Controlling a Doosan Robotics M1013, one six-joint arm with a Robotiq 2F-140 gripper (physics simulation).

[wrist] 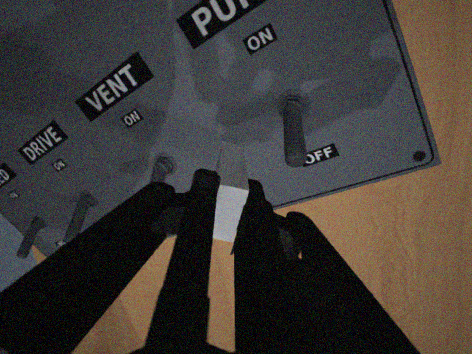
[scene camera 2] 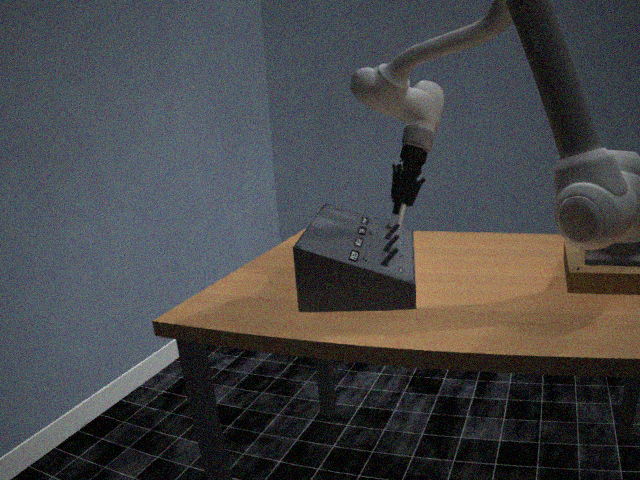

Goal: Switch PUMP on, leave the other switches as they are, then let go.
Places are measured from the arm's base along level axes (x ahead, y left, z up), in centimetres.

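Pixels of known places: gripper, fingertip midpoint: [wrist: 227, 163]; arm's base at its link origin: [scene camera 2: 616, 256].
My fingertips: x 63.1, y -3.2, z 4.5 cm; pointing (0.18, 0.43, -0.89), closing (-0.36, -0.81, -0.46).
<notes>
For each thing: its top centre in the pictures, then the offset to it from my fingertips. Level surfaces: height alone.
- PUMP lever at its top centre: [wrist: 283, 136] dx +1.9, dy -5.1, dz +2.7 cm
- VENT lever at its top centre: [wrist: 138, 195] dx -1.6, dy +6.4, dz +2.7 cm
- DRIVE lever at its top centre: [wrist: 60, 227] [scene camera 2: 391, 234] dx -5.1, dy +17.9, dz +2.7 cm
- wooden table at its surface level: dz -9.9 cm
The sloped grey switch box [scene camera 2: 356, 279] [wrist: 200, 75] stands on the table. In the wrist view, the PUMP lever [wrist: 294, 132] leans toward its OFF label [wrist: 321, 154], away from the ON label [wrist: 260, 39]. The VENT lever [wrist: 163, 167] is partly hidden behind a finger. The DRIVE lever [wrist: 78, 217] and the lever beside it [wrist: 31, 237] lean downward in the wrist view, away from their ON labels. My gripper [scene camera 2: 400, 208] [wrist: 227, 163] is shut, with its pale tip piece over the panel between the VENT and PUMP levers. The tip shows apart from the PUMP lever; contact with the panel is unclear.
The wooden table [scene camera 2: 480, 320] [wrist: 430, 260] extends around the box. The robot base [scene camera 2: 599, 281] stands at the table's right. A blue-grey wall [scene camera 2: 129, 155] rises at the left. The neighbouring levers stand close beside the gripper. The light is dim.
</notes>
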